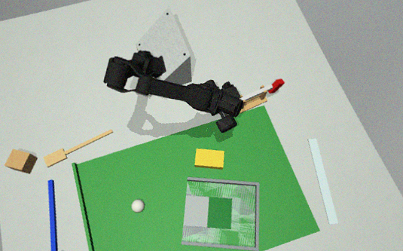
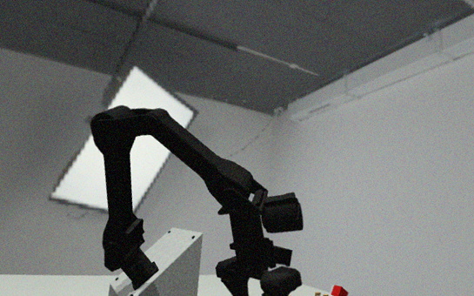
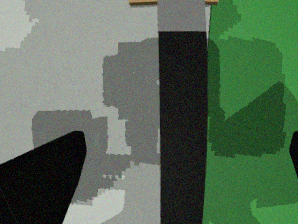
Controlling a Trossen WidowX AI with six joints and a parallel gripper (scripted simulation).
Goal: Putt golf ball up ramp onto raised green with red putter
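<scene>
Right now my gripper tip is 30 mm past the red putter, 110 mm to the right of it and 10 mm below it. From my gripper tip the other things lie so: yellow block (150 mm ahead, 90 mm to the right, 30 mm below); then wooden stand (30 mm behind, 130 mm to the left, 10 mm below); then pale bar (320 mm ahead, 280 mm to the left, 40 mm below).
</scene>
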